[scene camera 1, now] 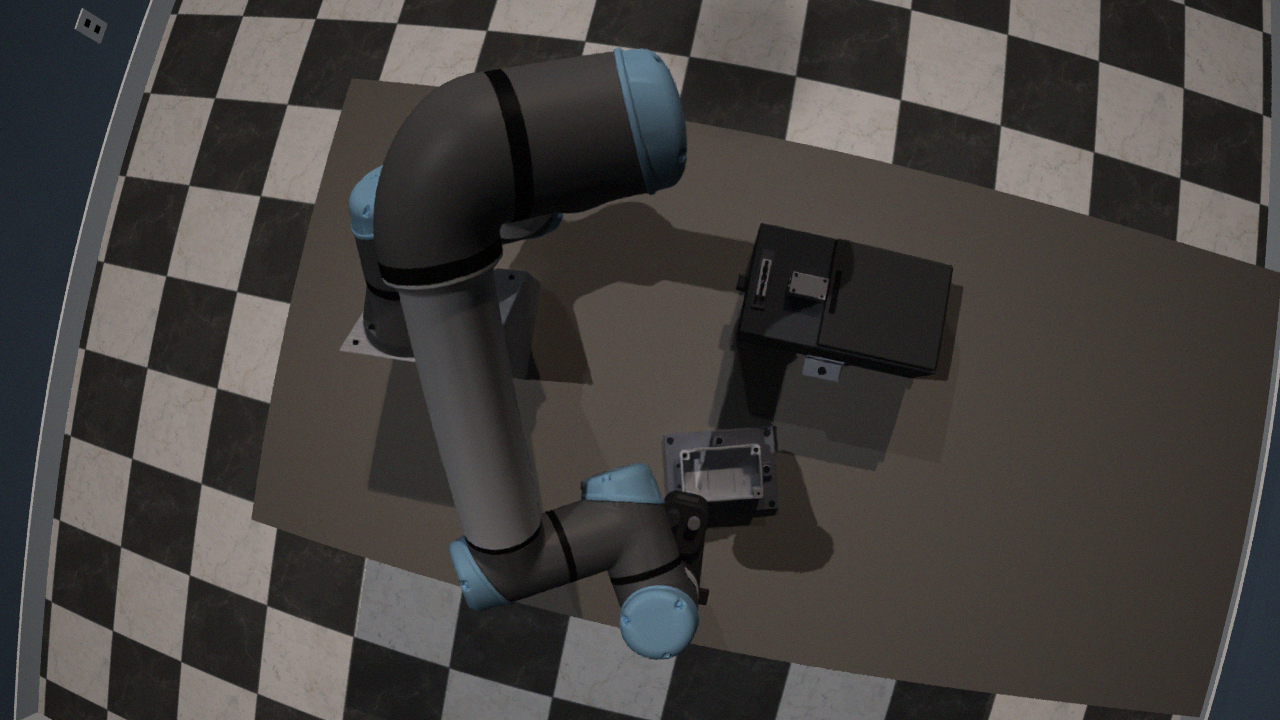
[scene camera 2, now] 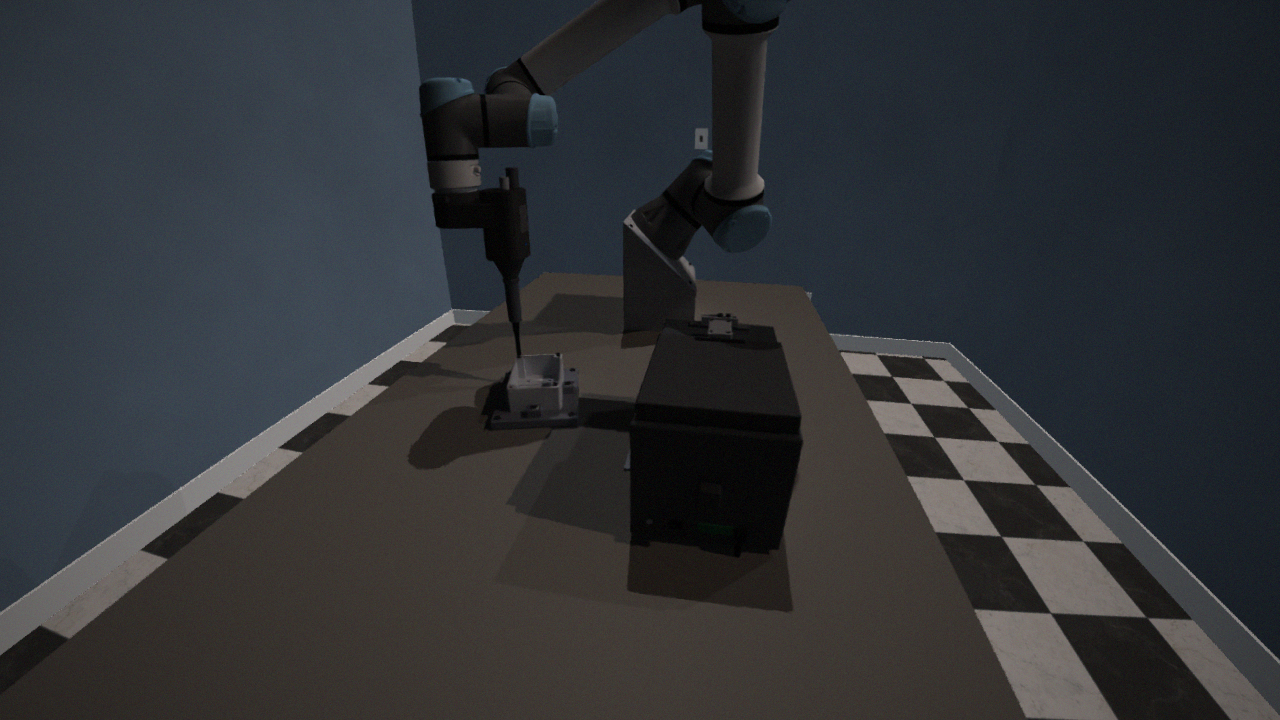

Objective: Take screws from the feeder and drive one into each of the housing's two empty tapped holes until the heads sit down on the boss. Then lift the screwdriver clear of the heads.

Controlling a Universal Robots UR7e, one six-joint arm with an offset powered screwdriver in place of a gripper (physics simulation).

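The light grey open-topped housing [scene camera 1: 720, 486] [scene camera 2: 534, 399] stands upright on a grey fixture plate [scene camera 1: 696, 438] [scene camera 2: 516, 420]. Small dark spots show at its rim corners in scene camera 1; I cannot tell holes from screw heads. My dark screwdriver [scene camera 2: 518, 355] hangs vertically with its thin bit at the housing's far left corner in scene camera 2. In scene camera 1 the screwdriver's body [scene camera 1: 688, 521] covers the lower-left corner and hides the tip. Whether a screw is on the bit, or the tip touches the boss, is too small to tell. The black feeder [scene camera 1: 886, 308] [scene camera 2: 716, 385] stands apart from the housing.
A small light plate [scene camera 1: 809, 285] [scene camera 2: 719, 327] sits on top of the feeder, and a pale bracket [scene camera 1: 821, 368] juts from its side towards the housing. The arm's grey base mount [scene camera 2: 653, 291] stands at the table's far end. The wrist hangs near the table's long edge.
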